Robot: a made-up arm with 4 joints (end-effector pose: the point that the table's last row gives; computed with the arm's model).
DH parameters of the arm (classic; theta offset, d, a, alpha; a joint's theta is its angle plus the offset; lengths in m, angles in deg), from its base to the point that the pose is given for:
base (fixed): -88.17 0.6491 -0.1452 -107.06
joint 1: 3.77 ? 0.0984 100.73
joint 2: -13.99 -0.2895 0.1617 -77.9
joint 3: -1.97 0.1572 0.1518 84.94
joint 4: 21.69 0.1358 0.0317 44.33
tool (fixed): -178.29 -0.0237 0 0
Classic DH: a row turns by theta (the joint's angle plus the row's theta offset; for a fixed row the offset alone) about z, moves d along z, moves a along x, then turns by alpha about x.
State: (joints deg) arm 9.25 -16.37 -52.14 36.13
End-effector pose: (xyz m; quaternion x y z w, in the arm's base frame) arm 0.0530 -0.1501 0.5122 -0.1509 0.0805 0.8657 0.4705
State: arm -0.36 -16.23 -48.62 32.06
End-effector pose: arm 0.0621 -0.1763 0.5629 -0.2181 0.1205 0.8530 0.4586
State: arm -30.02 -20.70 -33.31 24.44
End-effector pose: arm 0.0705 -0.2168 0.7446 -0.3904 0.1864 0.8044 0.4071
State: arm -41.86 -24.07 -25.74 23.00
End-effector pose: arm 0.0651 -0.2119 0.8225 -0.4500 0.1924 0.7854 0.3789
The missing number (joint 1, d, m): 0.0202
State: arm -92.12 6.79 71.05 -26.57
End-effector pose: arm 0.3761 -0.1987 1.0048 -0.2621 -0.1519 0.8162 0.4919
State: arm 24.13 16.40 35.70 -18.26
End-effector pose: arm 0.1368 -0.1649 0.1823 0.0693 -0.5904 0.4432 0.6709
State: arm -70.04 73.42 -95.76 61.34
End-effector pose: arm 0.1232 0.0671 0.5338 0.1050 -0.6379 -0.4689 0.6018
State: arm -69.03 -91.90 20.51 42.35
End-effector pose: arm -0.2805 -0.1717 0.8001 -0.7524 -0.0366 0.5600 0.3449
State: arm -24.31 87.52 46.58 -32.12
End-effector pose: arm 0.4027 0.0555 0.3241 0.2915 -0.2382 0.8789 0.2929
